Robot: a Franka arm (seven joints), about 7 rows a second.
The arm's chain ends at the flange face. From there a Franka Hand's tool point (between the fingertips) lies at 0.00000 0.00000 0.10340 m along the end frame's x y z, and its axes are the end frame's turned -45 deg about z.
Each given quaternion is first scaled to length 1.
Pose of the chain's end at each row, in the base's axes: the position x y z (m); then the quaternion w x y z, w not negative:
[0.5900 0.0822 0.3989 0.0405 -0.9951 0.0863 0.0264]
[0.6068 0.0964 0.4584 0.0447 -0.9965 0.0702 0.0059]
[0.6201 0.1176 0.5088 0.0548 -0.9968 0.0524 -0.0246]
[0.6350 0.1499 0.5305 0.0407 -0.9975 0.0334 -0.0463]
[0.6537 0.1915 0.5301 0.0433 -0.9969 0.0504 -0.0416]
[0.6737 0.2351 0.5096 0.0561 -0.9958 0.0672 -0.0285]
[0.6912 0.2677 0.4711 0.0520 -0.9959 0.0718 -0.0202]
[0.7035 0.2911 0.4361 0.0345 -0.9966 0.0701 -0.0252]
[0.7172 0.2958 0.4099 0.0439 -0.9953 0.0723 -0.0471]
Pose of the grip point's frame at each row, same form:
[0.5853 0.0910 0.2960 0.0475 -0.9524 -0.3011 0.0089]
[0.6062 0.1057 0.3554 0.0436 -0.9475 -0.3165 -0.0117]
[0.6258 0.1286 0.4061 0.0412 -0.9410 -0.3331 -0.0437]
[0.6448 0.1580 0.4279 0.0199 -0.9344 -0.3509 -0.0584]
[0.6627 0.2000 0.4274 0.0241 -0.9403 -0.3349 -0.0550]
[0.6803 0.2463 0.4070 0.0409 -0.9457 -0.3190 -0.0478]
[0.6961 0.2781 0.3683 0.0403 -0.9475 -0.3148 -0.0386]
[0.7092 0.2978 0.3331 0.0222 -0.9476 -0.3166 -0.0365]
[0.7276 0.3041 0.3074 0.0225 -0.9472 -0.3141 -0.0603]

